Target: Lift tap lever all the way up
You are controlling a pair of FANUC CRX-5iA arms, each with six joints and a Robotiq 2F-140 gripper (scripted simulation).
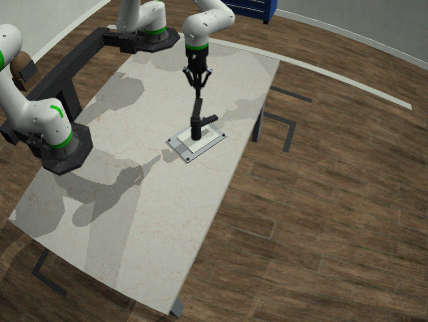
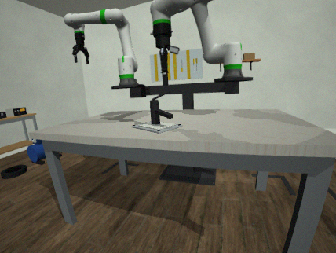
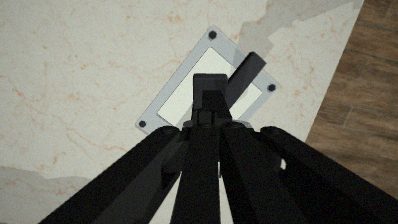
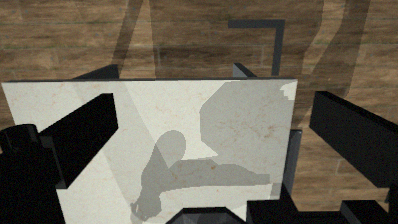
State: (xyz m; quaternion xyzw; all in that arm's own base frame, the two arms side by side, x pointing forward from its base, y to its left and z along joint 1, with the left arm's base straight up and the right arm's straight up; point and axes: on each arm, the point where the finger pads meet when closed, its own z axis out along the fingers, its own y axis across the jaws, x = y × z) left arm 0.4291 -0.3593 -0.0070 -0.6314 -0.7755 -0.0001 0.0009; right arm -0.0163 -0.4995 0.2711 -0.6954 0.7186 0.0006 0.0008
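The flat lever is 30 mm to the right of my left hand and 80 mm below it. Round my left hand: black tap (20 mm ahead, 40 mm to the right, 130 mm below); then grey base plate (10 mm ahead, 70 mm to the right, 240 mm below).
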